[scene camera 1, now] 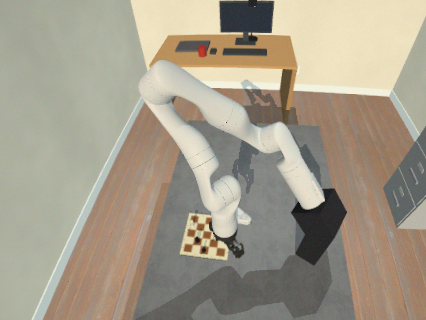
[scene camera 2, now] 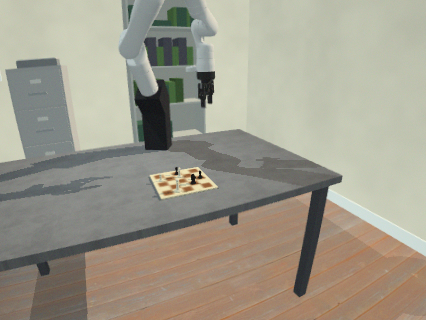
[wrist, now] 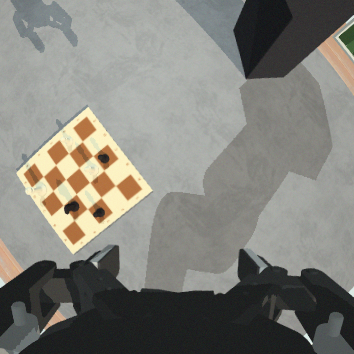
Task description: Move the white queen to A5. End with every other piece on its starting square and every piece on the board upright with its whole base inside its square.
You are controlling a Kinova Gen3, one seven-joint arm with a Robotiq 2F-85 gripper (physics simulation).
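Places are measured from the arm's base along level axes (x ahead, y left, z up), in metres.
Pixels of known places: gripper, between the fingertips: (scene camera 1: 226, 247) (scene camera 2: 207, 106) (wrist: 178, 260); arm's base, origin of its link: (scene camera 1: 312, 200) (scene camera 2: 149, 89).
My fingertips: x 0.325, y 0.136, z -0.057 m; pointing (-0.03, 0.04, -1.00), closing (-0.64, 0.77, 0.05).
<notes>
For each thing: its top centre in the pictures, then the offset to it from my fingertips.
- chessboard, centre of its top: (wrist: 77, 180) (scene camera 2: 181, 180) (scene camera 1: 207, 235) 0.181 m right, 0.089 m ahead, 0.270 m down
- large black piece, centre of its top: (wrist: 64, 208) (scene camera 2: 193, 174) 0.153 m right, 0.133 m ahead, 0.231 m down
The chessboard (scene camera 1: 192, 254) (scene camera 2: 200, 189) (wrist: 120, 209) lies flat on the grey table. Three pale pieces stand on it: a tall one (scene camera 2: 177, 185) (wrist: 37, 189), a middle one (scene camera 2: 179, 173) (wrist: 91, 169) and a small one (scene camera 2: 160, 178) (wrist: 67, 140). The tall one is near the board's edge; whether it is the white queen is not clear. Square labels are too small to read. My gripper (scene camera 1: 238, 248) (scene camera 2: 206, 101) (wrist: 178, 260) is open and empty, high above the table, off to one side of the board in the wrist view. The arm hides part of the board in scene camera 1.
A large black piece (scene camera 2: 193, 179) (wrist: 72, 207) and two smaller black pieces, one (scene camera 2: 200, 174) (wrist: 99, 212) near it and another (scene camera 2: 176, 171) (wrist: 103, 158) near the middle pale piece, stand upright. The arm's black pedestal (scene camera 1: 322, 225) (scene camera 2: 156, 120) (wrist: 265, 40) stands on the table.
</notes>
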